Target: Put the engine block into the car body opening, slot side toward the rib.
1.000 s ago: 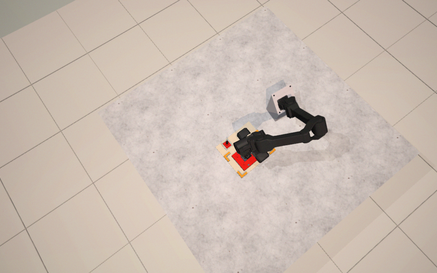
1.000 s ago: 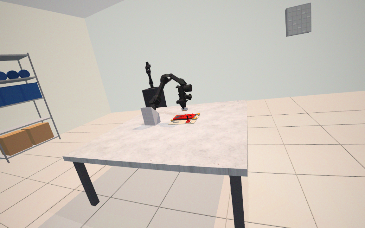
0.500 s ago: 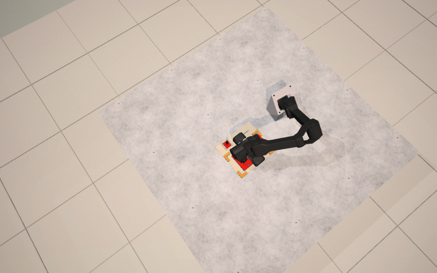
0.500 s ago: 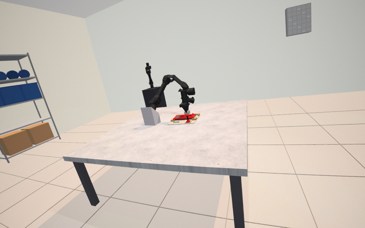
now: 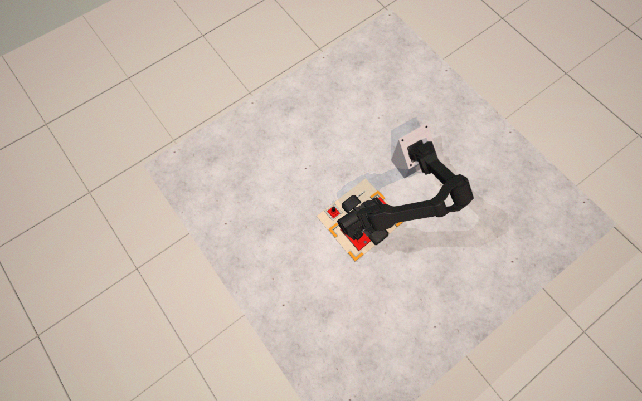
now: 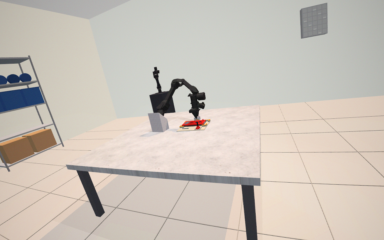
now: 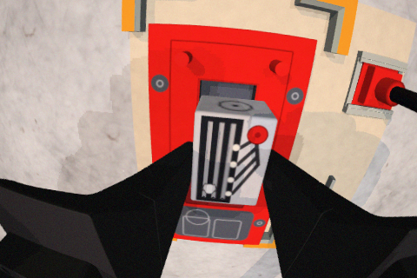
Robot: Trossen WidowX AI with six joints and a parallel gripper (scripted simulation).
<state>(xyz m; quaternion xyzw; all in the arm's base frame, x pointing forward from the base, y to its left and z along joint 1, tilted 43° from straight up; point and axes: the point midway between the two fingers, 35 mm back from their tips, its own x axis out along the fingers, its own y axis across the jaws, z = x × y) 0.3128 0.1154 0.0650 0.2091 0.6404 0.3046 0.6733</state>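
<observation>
My gripper tip is 10 mm above the engine block.
</observation>
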